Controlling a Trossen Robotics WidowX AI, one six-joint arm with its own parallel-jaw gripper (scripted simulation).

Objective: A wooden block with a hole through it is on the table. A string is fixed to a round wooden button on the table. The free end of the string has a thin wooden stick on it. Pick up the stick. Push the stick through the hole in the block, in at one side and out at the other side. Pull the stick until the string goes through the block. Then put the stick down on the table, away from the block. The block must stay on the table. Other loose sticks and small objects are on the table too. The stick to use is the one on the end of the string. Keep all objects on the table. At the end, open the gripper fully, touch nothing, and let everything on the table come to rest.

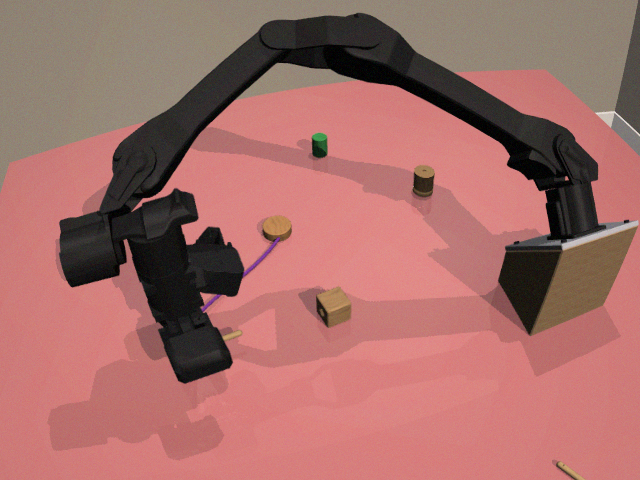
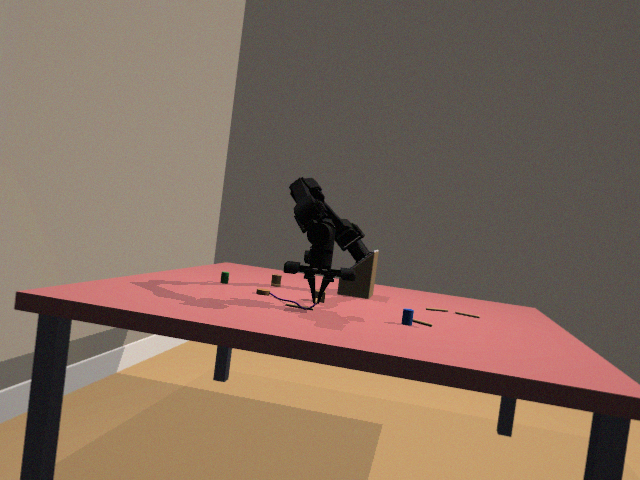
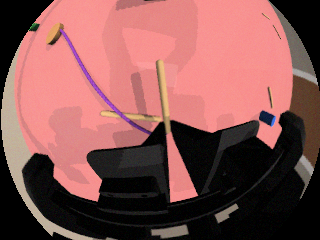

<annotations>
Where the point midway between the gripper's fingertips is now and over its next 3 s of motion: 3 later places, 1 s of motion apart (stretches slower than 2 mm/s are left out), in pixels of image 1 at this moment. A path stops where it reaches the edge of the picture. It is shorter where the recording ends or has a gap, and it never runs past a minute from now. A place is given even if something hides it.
The gripper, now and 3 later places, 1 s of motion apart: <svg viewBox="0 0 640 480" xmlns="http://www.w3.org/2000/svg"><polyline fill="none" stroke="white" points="192,351 212,352 238,343 267,334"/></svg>
</annotations>
